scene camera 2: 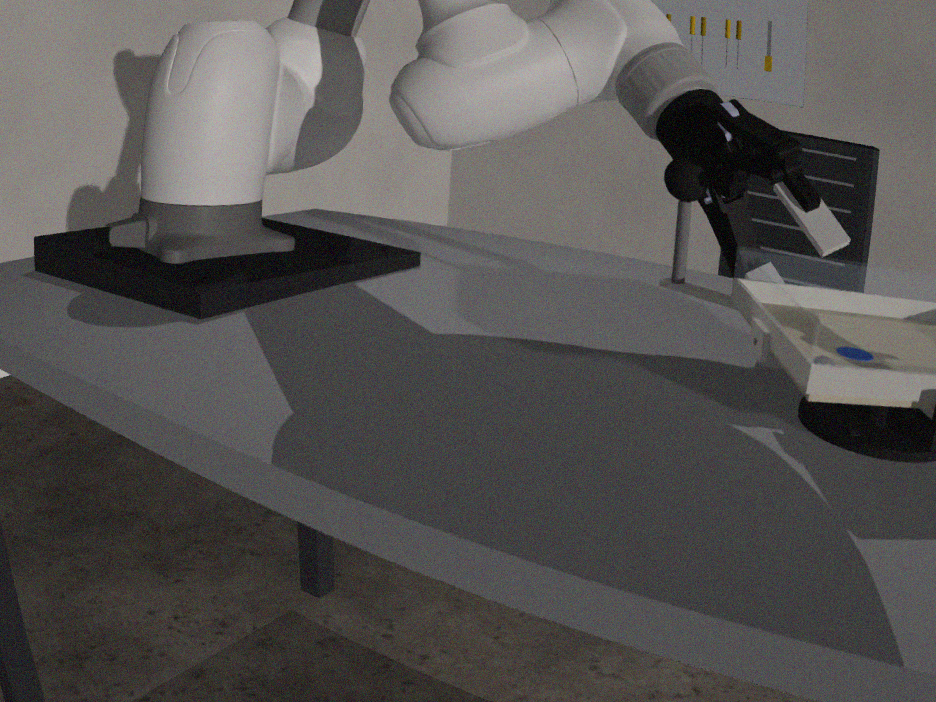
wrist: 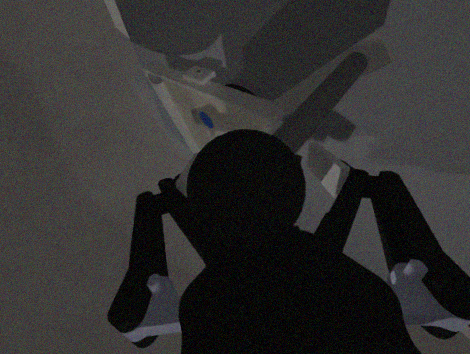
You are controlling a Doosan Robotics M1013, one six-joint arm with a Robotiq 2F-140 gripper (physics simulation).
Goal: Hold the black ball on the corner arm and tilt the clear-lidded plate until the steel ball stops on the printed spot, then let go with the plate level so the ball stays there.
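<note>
The black ball (scene camera 2: 684, 179) (wrist: 245, 175) sits on top of an upright grey post (scene camera 2: 681, 245) (wrist: 327, 97). My gripper (scene camera 2: 792, 245) is open, with its fingers wide apart. The ball is beside the gripper's body, back from the fingertips and not between the finger pads. In the wrist view the ball hides part of the plate. The clear-lidded plate (scene camera 2: 865, 385) (wrist: 176, 116) has pale walls and stands on a round black base (scene camera 2: 858, 434). The printed blue spot (scene camera 2: 855, 353) (wrist: 206, 119) shows inside it. I cannot clearly make out the steel ball.
A dark slotted panel (scene camera 2: 858, 196) stands behind the gripper and plate. A board with yellow-handled tools (scene camera 2: 786, 45) hangs on the back wall. The arm's base stands on a black slab (scene camera 2: 317, 279) at the left of the grey table (scene camera 2: 453, 453).
</note>
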